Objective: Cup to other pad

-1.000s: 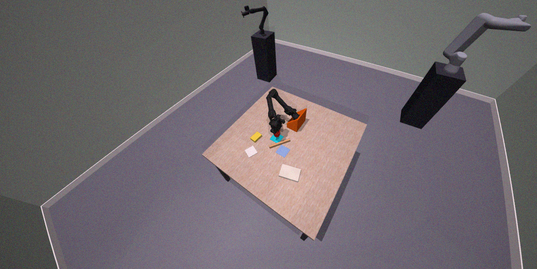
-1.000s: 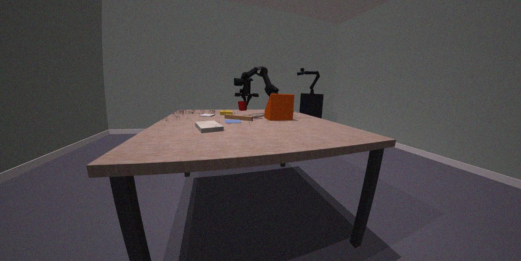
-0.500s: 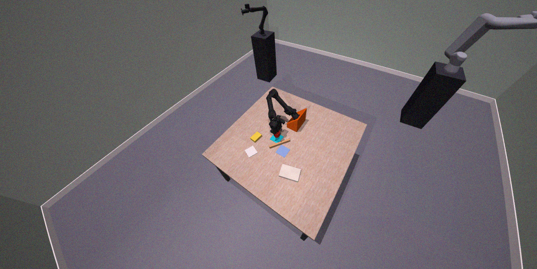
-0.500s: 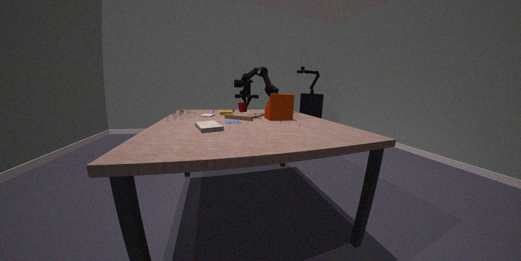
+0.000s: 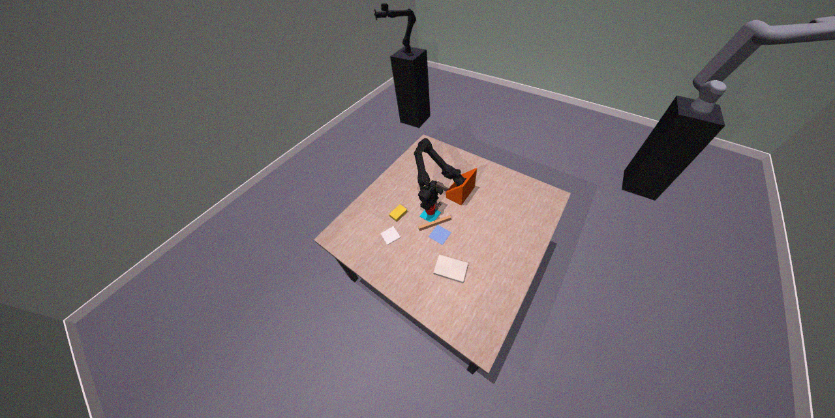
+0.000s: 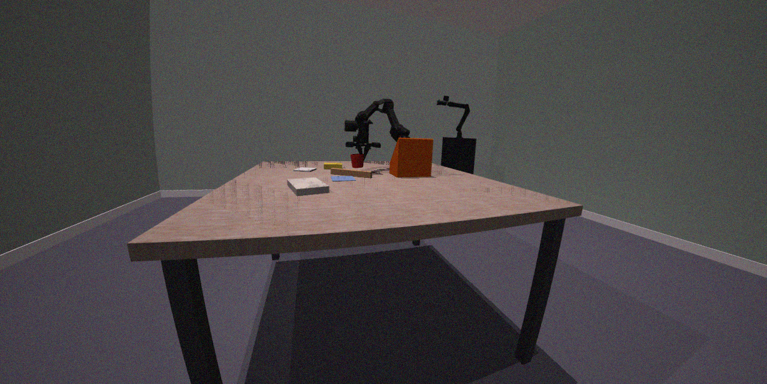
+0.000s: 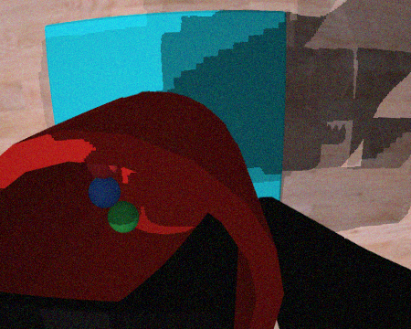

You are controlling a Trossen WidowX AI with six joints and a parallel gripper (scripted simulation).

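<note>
Now: the green marble 40 mm ahead of my gripper tip, 30 mm below it and 10 mm to the left of it. From my gripper tip the other things lie so: blue marble (50 mm ahead, 30 mm below); red cup (30 mm ahead); cyan pad (80 mm below, 30 mm ahead, 10 mm to the right).
</note>
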